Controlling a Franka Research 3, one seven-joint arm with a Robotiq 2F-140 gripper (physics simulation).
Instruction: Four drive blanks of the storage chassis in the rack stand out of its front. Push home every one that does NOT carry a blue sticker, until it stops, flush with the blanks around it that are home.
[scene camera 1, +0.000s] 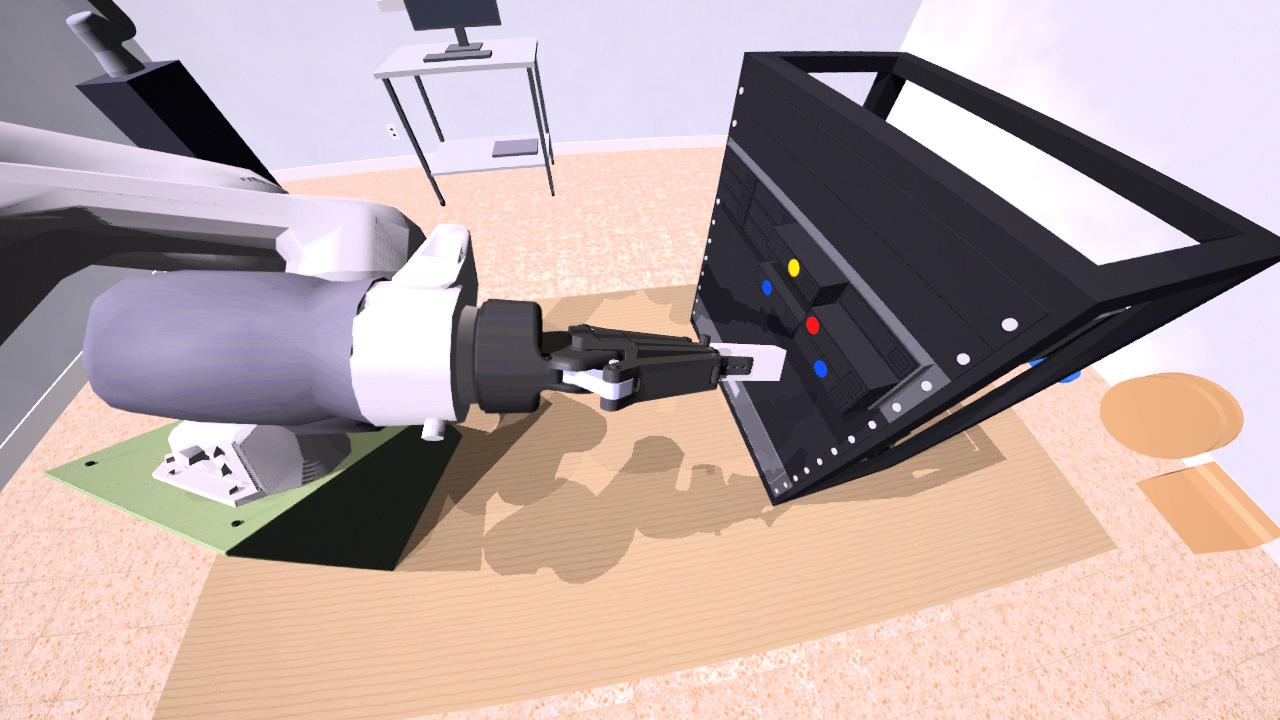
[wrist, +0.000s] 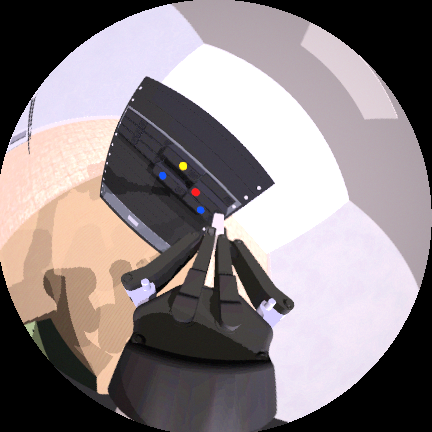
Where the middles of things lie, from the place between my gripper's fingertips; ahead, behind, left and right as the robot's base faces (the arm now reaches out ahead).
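Counted from my hand, the black rack (scene camera 1: 955, 287) is 180 mm below it, 260 mm to the left of it and 210 mm ahead of it.
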